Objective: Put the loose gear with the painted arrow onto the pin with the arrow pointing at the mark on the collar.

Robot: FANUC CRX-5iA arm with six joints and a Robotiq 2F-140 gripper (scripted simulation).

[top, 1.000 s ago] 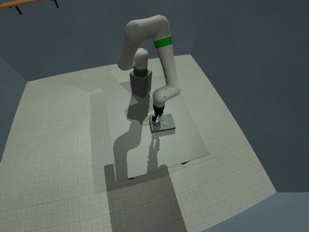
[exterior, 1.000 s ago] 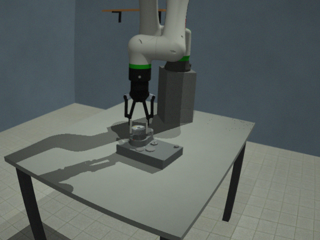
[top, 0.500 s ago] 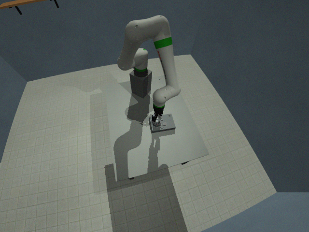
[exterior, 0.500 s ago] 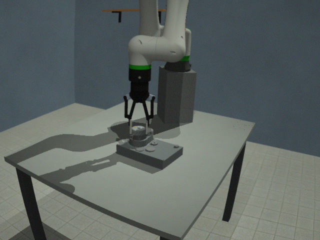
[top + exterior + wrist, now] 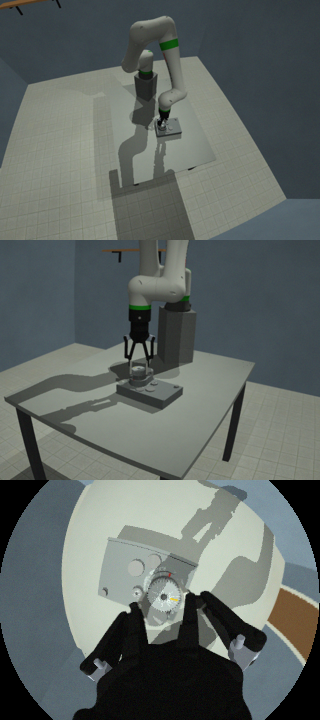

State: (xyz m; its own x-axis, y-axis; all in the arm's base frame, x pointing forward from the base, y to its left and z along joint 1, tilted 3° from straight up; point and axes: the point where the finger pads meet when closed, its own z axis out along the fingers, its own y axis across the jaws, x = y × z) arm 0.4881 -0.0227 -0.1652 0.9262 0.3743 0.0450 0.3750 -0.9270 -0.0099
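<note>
The gear is 2 cm below my hand.
</note>
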